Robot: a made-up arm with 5 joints.
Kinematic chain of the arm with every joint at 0, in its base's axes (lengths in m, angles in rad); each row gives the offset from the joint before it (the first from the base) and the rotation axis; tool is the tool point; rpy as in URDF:
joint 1: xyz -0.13 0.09 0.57 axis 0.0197 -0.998 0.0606
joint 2: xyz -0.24 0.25 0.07 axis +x
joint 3: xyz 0.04 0 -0.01 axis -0.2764 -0.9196 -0.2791
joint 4: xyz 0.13 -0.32 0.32 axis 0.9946 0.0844 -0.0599
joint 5: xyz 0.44 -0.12 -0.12 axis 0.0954 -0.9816 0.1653
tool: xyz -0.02 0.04 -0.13 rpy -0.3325 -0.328 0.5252
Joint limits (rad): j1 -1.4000..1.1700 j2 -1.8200..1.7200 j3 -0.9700..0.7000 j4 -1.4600..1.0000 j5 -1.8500..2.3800
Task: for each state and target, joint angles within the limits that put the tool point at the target. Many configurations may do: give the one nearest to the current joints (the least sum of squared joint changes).
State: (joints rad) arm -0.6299 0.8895 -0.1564 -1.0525 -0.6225
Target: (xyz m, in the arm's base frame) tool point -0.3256 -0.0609 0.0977
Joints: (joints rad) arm -1.1131 1.3568 -0.0413 -1.1597 -0.4013
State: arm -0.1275 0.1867 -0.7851 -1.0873 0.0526
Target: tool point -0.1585 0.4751 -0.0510
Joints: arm -0.7199 0.8258 -0.9700 -0.7185 0.1276
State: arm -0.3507 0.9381 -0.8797 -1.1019 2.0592
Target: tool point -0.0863 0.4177 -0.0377
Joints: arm -1.0062 0.8186 -0.8084 -0.3048 2.3800
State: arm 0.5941 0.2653 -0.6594 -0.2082 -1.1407
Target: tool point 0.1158 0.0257 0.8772
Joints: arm 1.1700 0.1917 -0.6153 -0.6847 -1.4448
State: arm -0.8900 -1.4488 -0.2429 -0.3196 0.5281
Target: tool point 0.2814 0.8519 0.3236
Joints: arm -1.4000 -1.8200 0.5572 0.1605 1.1978
